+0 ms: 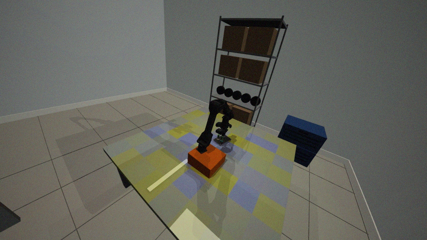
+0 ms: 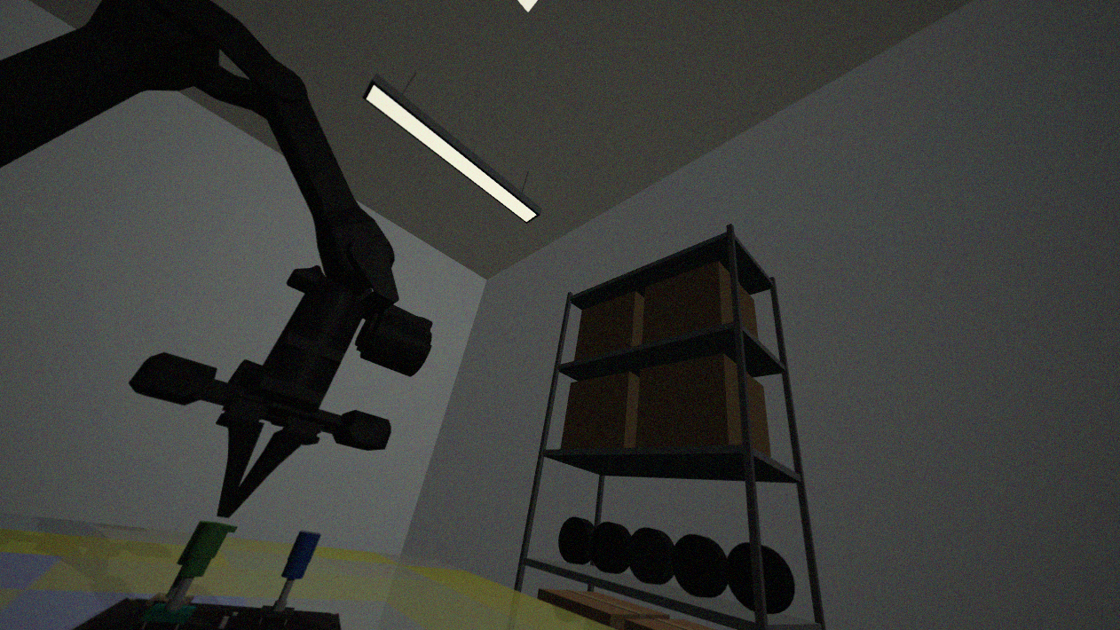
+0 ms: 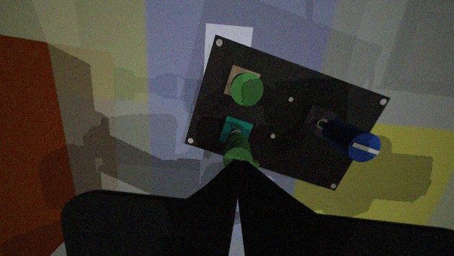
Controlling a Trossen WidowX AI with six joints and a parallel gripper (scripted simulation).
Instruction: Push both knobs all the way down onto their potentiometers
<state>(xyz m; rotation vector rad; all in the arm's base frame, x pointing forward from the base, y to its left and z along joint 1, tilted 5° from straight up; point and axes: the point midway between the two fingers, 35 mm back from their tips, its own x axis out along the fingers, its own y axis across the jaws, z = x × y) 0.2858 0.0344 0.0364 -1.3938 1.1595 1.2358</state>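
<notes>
Right now my gripper tip is 20 mm above the green knob. Round my gripper tip: blue knob: 70 mm ahead, 30 mm to the left, 20 mm below.
</notes>
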